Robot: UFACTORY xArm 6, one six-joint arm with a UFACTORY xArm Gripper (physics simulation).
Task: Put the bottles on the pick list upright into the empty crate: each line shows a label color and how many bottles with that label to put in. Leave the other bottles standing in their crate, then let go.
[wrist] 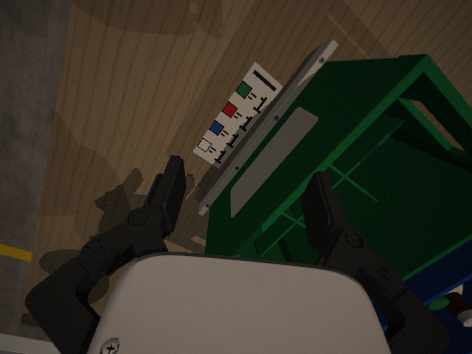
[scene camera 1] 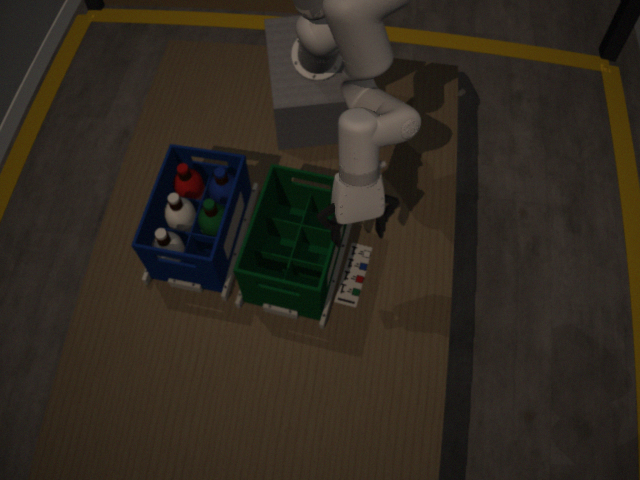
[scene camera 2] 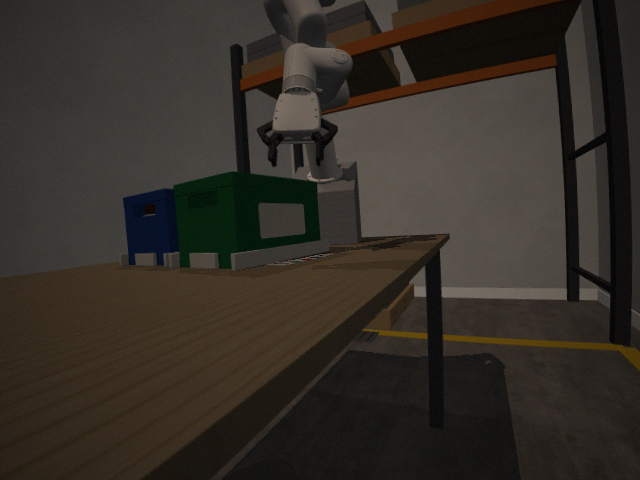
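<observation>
The blue crate holds upright bottles: red, blue, green and two white ones; its front right compartment is empty. The green crate beside it shows empty compartments. The pick list lies right of it, with white, blue, red and green lines, each apparently reading 1. My gripper is open and empty, above the green crate's right side and the list.
Pale rails border the crates on the wooden table. The grey robot pedestal stands behind them. A storage rack stands in the background.
</observation>
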